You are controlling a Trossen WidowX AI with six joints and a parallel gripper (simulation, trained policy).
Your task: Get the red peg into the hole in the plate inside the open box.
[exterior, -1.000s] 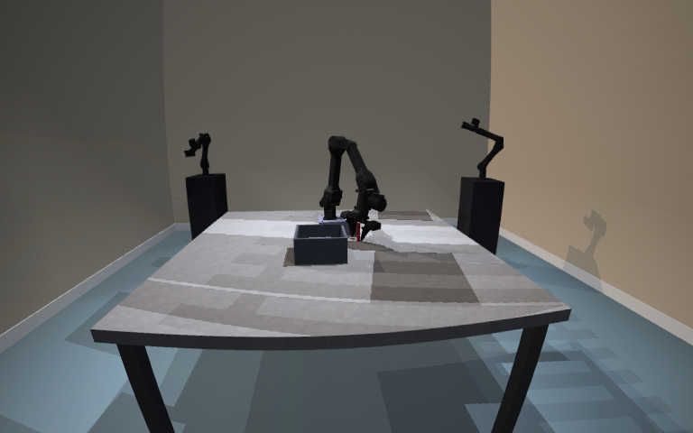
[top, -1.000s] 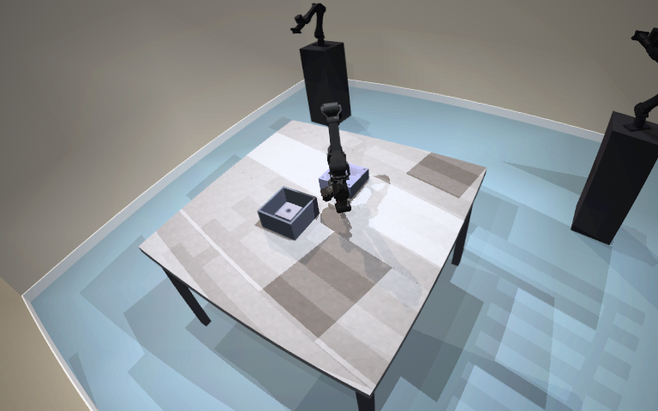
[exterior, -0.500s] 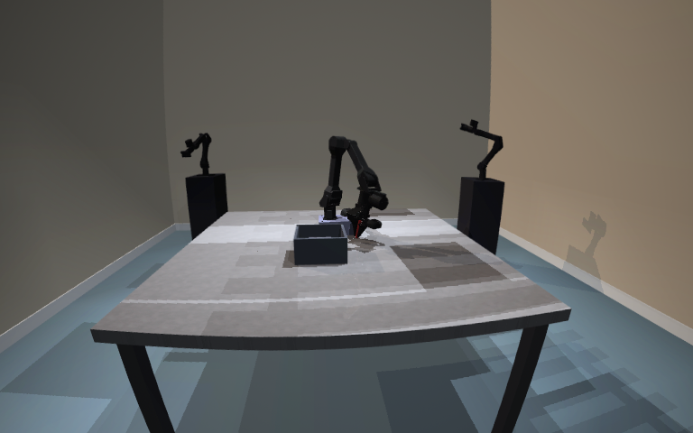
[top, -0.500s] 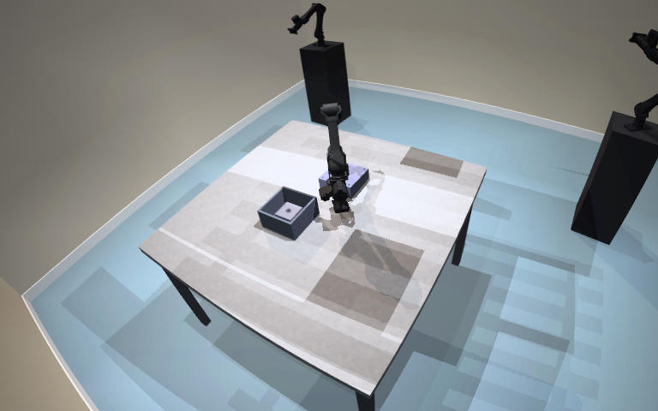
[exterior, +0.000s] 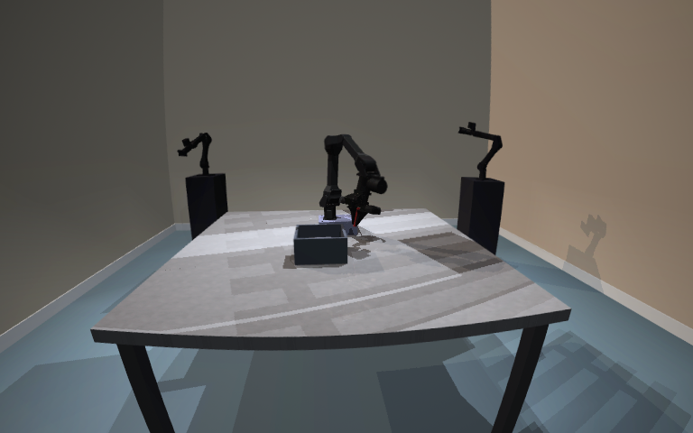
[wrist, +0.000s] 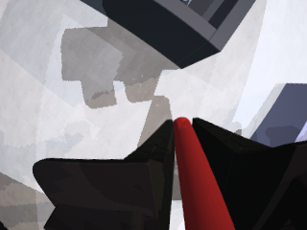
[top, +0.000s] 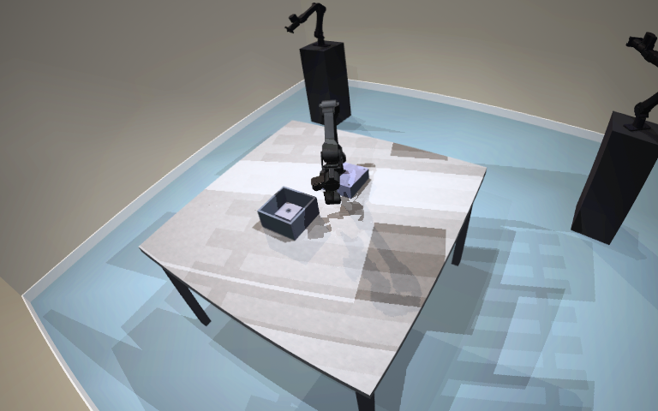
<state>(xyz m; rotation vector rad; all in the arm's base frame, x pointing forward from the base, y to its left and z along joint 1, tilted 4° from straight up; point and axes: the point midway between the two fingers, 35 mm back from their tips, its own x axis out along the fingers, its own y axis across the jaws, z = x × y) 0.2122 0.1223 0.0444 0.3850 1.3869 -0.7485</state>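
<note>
The light plate lies 120 mm ahead of my gripper tip, 130 mm to the right of it and 40 mm below it. Round my gripper tip: red peg: 10 mm to the left, 30 mm above; dark blue box: 120 mm ahead, 130 mm to the right, 60 mm below.
</note>
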